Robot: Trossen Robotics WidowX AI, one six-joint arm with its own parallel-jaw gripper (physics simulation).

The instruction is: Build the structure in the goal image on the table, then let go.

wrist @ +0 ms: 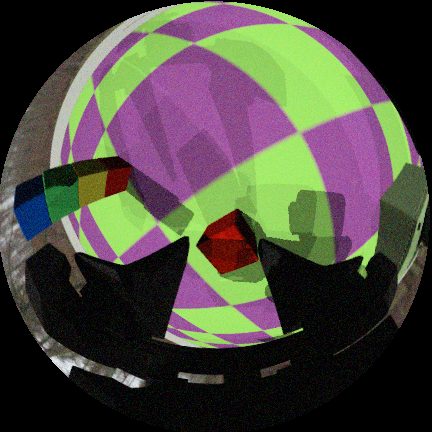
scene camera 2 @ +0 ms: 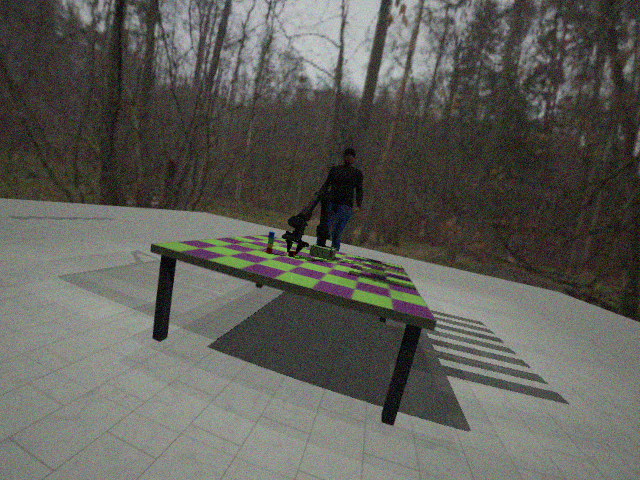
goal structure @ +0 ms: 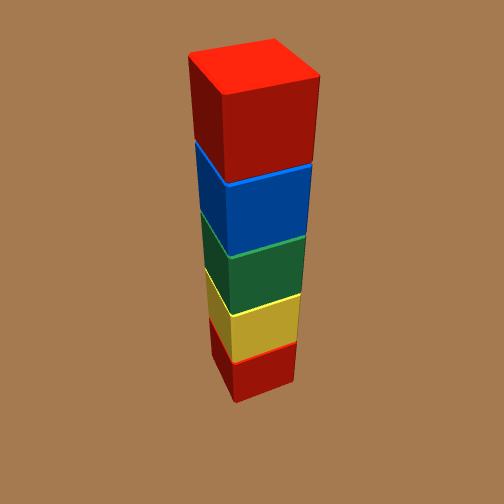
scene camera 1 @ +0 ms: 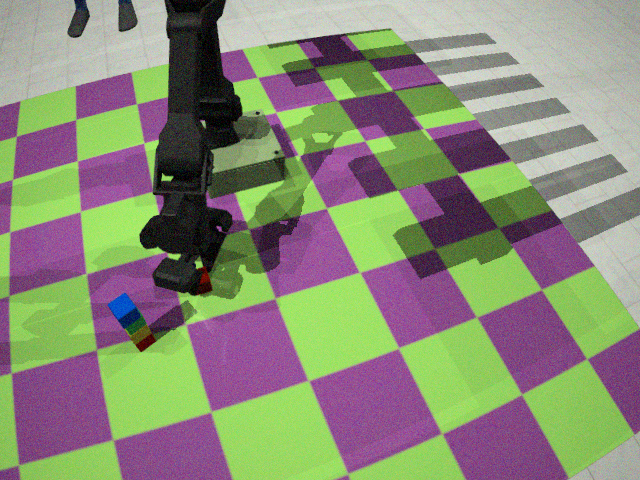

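Seen in the pictures: gripper, fingertip midpoint: [wrist: 224, 242] [scene camera 2: 291, 253] [scene camera 1: 200, 283]; arm's base, origin of the base link: [scene camera 2: 321, 245] [scene camera 1: 220, 136].
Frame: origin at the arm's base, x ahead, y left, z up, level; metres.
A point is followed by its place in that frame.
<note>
A stack [scene camera 1: 129, 316] [scene camera 2: 270, 242] {x 0.373, y -0.255, z -0.004 m} [wrist: 75, 189] {x 0.346, y -0.246, z -0.004 m} of four differently coloured blocks stands upright on the checkered table [scene camera 1: 351, 413] {x 0.601, y 0.011, z -0.072 m} [scene camera 2: 330, 289] {x 0.805, y 0.190, z -0.072 m}. From bottom to top it has a red block [scene camera 1: 144, 343] {x 0.372, y -0.257, z -0.054 m} [wrist: 118, 175] {x 0.344, y -0.246, z -0.055 m}, a yellow block [scene camera 1: 140, 333] {x 0.372, y -0.254, z -0.019 m} [wrist: 92, 186] {x 0.349, y -0.245, z -0.023 m}, a green block [scene camera 1: 135, 324] {x 0.372, y -0.254, z 0.013 m} [wrist: 61, 194] {x 0.345, y -0.246, z 0.010 m} and a blue block [scene camera 1: 123, 305] {x 0.362, y -0.258, z 0.059 m} [wrist: 33, 207]. A separate red cube [scene camera 1: 205, 282] {x 0.305, y -0.125, z -0.041 m} [scene camera 2: 292, 253] {x 0.305, y -0.124, z -0.051 m} [wrist: 227, 247] {x 0.285, y -0.137, z -0.040 m} is beside the stack, towards the arm's base. My gripper [scene camera 1: 200, 279] {x 0.293, y -0.133, z -0.056 m} [scene camera 2: 293, 251] {x 0.293, y -0.133, z -0.056 m} [wrist: 224, 242] {x 0.293, y -0.133, z -0.056 m} is open, low over the table, with its fingertips on either side of that cube. The arm partly hides the cube in scene camera 1's view.
A grey-green box-like base [scene camera 1: 248, 155] {x 0.076, y 0.036, z -0.002 m} [scene camera 2: 323, 252] {x 0.101, y 0.040, z -0.031 m} [wrist: 404, 212] stands under the arm, behind the separate cube. A person [scene camera 2: 343, 193] stands behind the table. Dark shadows cross the table top.
</note>
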